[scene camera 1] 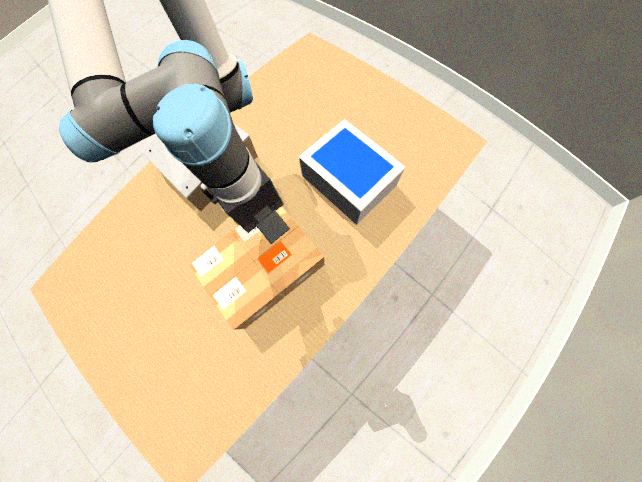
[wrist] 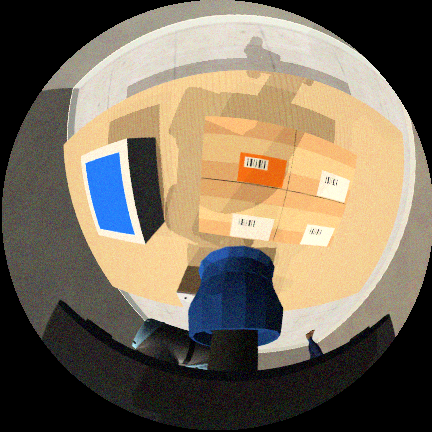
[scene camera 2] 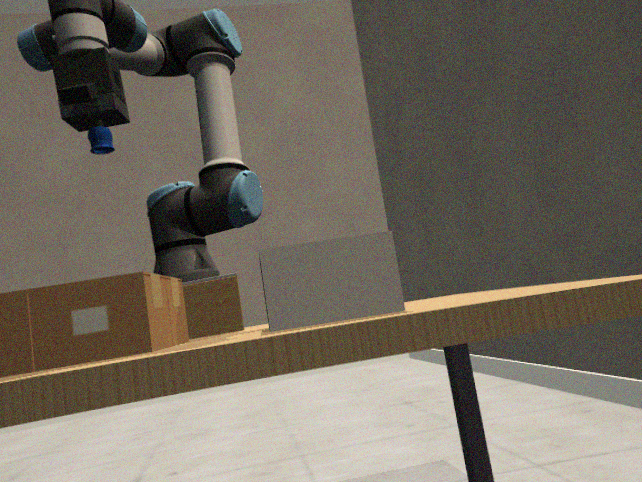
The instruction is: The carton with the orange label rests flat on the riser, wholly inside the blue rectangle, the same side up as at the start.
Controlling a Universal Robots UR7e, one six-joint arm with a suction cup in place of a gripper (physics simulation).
The suction cup (wrist: 235, 292) holds nothing. A riser (scene camera 2: 319, 282) rests on the table.
The riser is seen too in scene camera 1 (scene camera 1: 353, 172) and in the wrist view (wrist: 121, 183).
